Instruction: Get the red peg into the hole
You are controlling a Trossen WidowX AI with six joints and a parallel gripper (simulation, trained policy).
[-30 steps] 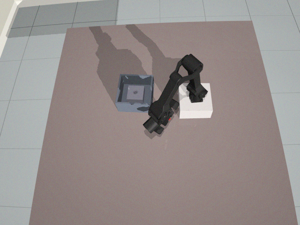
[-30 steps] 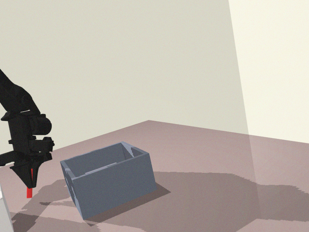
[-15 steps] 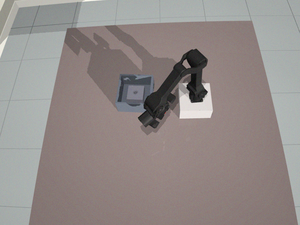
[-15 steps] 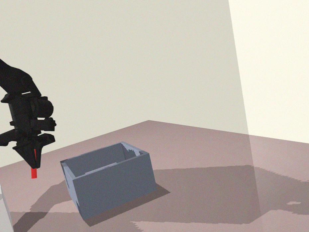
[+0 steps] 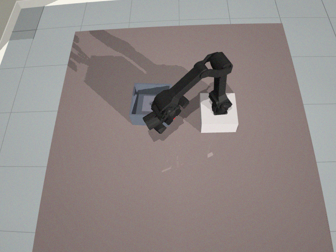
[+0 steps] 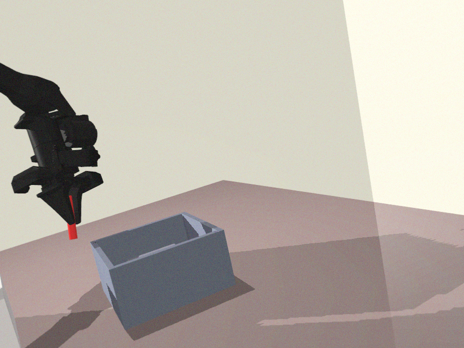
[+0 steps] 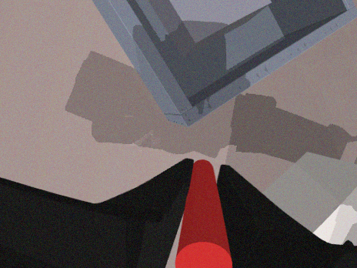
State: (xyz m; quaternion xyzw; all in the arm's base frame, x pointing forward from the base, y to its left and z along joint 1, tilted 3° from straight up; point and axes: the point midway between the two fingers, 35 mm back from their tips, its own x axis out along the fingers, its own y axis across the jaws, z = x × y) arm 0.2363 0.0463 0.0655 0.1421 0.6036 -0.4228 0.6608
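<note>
Right now the plate is 9 cm ahead of my gripper tip, 12 cm to the right of it and 9 cm below it. The rest, counted from my gripper tip: grey box 9 cm ahead, 12 cm to the right, 11 cm below; red peg 1 cm to the left, 1 cm above.
</note>
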